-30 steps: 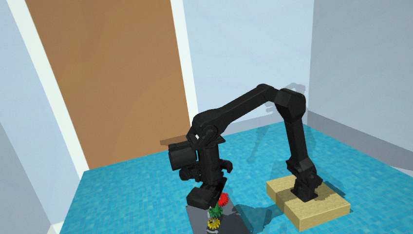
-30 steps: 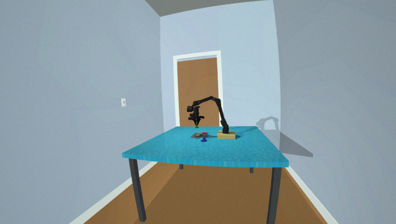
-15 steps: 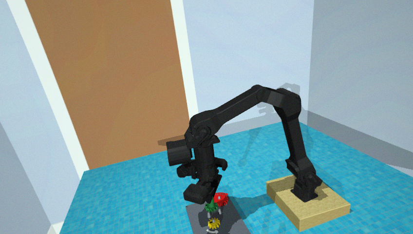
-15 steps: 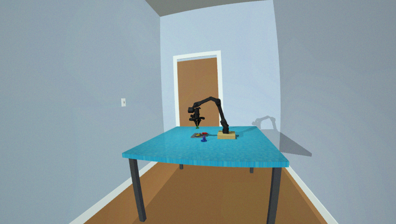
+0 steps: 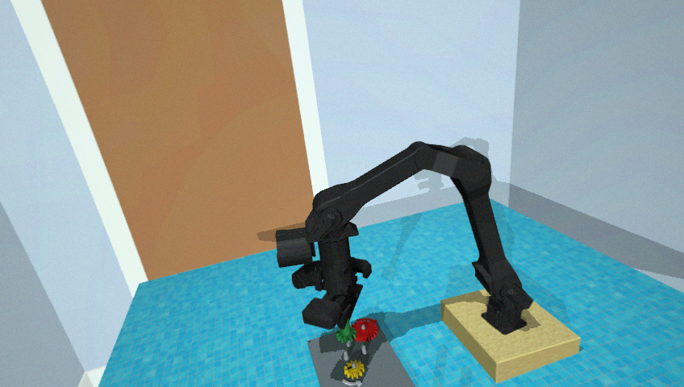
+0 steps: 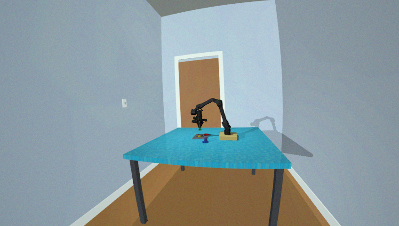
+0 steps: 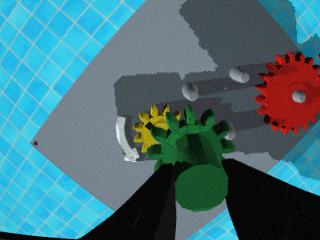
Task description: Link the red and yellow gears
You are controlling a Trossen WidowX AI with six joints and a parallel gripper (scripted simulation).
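Right now my gripper tip is 70 mm past the red gear, 60 mm to the left of it and 90 mm above it. The rest, counted from my gripper tip: grey board: 10 mm behind, 10 mm to the left, 100 mm below; green gear: 10 mm below; yellow gear: 20 mm to the left, 90 mm below.
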